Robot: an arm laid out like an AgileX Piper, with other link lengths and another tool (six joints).
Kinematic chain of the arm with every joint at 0, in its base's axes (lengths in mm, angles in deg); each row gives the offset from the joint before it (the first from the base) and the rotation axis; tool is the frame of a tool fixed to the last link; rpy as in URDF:
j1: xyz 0 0 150.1 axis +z
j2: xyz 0 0 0 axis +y
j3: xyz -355.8 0 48.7 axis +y
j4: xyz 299.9 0 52.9 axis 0.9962 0 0.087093
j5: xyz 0 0 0 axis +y
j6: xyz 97 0 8.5 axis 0.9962 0 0.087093
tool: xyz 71.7 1 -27.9 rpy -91.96 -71.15 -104.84
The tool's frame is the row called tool.
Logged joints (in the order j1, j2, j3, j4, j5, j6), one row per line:
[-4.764, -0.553, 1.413, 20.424, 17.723, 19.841]
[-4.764, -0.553, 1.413, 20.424, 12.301, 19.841]
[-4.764, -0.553, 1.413, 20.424, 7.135, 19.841]
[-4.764, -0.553, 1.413, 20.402, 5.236, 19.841]
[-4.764, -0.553, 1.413, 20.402, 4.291, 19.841]
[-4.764, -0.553, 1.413, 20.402, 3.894, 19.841]
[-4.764, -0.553, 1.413, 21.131, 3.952, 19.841]
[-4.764, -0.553, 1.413, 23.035, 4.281, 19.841]
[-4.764, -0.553, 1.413, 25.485, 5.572, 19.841]
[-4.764, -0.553, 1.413, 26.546, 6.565, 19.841]
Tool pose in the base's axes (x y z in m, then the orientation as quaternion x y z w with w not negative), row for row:
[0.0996, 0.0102, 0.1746, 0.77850, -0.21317, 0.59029, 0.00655]
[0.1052, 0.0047, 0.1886, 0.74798, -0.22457, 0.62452, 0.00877]
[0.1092, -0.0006, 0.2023, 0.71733, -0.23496, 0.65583, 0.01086]
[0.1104, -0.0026, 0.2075, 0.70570, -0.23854, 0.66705, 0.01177]
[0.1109, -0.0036, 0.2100, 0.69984, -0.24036, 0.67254, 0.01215]
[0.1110, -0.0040, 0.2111, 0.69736, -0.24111, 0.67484, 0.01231]
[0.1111, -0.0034, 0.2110, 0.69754, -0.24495, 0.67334, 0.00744]
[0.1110, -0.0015, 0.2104, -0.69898, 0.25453, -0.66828, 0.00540]
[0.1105, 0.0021, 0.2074, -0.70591, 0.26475, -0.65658, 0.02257]
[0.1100, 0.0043, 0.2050, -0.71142, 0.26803, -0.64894, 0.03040]
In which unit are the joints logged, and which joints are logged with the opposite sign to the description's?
The joints are logged in degrees. Opposite sign: j6.
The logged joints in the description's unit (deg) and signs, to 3 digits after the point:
[-4.764, -0.553, 1.413, 20.424, 17.723, -19.841]
[-4.764, -0.553, 1.413, 20.424, 12.301, -19.841]
[-4.764, -0.553, 1.413, 20.424, 7.135, -19.841]
[-4.764, -0.553, 1.413, 20.402, 5.236, -19.841]
[-4.764, -0.553, 1.413, 20.402, 4.291, -19.841]
[-4.764, -0.553, 1.413, 20.402, 3.894, -19.841]
[-4.764, -0.553, 1.413, 21.131, 3.952, -19.841]
[-4.764, -0.553, 1.413, 23.035, 4.281, -19.841]
[-4.764, -0.553, 1.413, 25.485, 5.572, -19.841]
[-4.764, -0.553, 1.413, 26.546, 6.565, -19.841]

